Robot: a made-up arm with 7 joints. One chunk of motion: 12 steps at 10 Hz.
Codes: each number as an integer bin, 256 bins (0 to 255) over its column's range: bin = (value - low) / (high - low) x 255, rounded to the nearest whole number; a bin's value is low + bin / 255 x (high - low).
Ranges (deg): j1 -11..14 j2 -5..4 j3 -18..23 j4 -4..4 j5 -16..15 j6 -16..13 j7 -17..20
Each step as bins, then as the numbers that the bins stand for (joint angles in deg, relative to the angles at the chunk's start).
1 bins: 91 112 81 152 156 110 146
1 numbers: -2.08 -1.05 -4.98 0.77 2.96 -3.49 4.18
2 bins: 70 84 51 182 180 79 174
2 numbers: -4.14 -2.04 -9.80 1.71 5.88 -7.02 8.25
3 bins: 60 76 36 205 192 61 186
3 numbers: -5.12 -2.32 -12.21 2.43 7.34 -9.06 9.99
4 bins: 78 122 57 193 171 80 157
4 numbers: -3.35 -0.69 -8.84 2.05 4.79 -6.90 5.78
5 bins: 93 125 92 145 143 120 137
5 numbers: -1.88 -0.59 -3.21 0.55 1.38 -2.35 2.88
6 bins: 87 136 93 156 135 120 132
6 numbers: -2.47 -0.20 -3.05 0.89 0.41 -2.35 2.15
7 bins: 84 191 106 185 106 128 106
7 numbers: -2.76 1.74 -0.96 1.80 -3.11 -1.44 -1.62
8 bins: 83 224 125 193 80 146 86
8 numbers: -2.86 2.91 2.10 2.05 -6.27 0.60 -4.52
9 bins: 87 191 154 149 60 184 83
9 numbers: -2.47 1.74 6.76 0.67 -8.71 4.93 -4.96
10 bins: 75 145 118 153 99 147 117
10 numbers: -3.65 0.12 0.97 0.80 -3.96 0.72 -0.02
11 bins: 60 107 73 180 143 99 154
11 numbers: -5.12 -1.22 -6.26 1.65 1.38 -4.74 5.35
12 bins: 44 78 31 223 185 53 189
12 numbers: -6.69 -2.25 -13.02 3.00 6.49 -9.97 10.42
